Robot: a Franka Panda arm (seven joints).
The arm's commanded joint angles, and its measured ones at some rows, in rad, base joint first. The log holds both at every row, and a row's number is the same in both.
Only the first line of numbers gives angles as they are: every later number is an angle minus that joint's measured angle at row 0.
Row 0, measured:
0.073, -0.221, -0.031, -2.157, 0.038, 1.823, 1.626
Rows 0 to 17, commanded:
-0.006, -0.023, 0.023, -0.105, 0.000, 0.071, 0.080
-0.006, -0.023, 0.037, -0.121, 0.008, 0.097, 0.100
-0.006, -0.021, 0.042, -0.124, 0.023, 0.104, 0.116
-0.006, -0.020, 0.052, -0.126, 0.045, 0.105, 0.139
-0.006, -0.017, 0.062, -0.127, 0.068, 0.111, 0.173
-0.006, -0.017, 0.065, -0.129, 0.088, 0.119, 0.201
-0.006, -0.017, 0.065, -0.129, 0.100, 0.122, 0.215
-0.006, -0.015, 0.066, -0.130, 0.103, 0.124, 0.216
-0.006, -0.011, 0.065, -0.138, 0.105, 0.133, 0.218
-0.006, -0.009, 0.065, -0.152, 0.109, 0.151, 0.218
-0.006, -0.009, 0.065, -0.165, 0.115, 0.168, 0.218
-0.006, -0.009, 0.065, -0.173, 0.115, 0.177, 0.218
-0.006, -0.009, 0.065, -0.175, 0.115, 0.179, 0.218
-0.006, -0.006, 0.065, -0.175, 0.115, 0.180, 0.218
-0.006, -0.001, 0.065, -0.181, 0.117, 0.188, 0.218
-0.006, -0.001, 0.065, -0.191, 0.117, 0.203, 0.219
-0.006, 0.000, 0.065, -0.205, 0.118, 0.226, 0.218
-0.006, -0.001, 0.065, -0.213, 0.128, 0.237, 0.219
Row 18, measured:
0.000, 0.003, 0.058, -0.177, 0.099, 0.184, 0.203
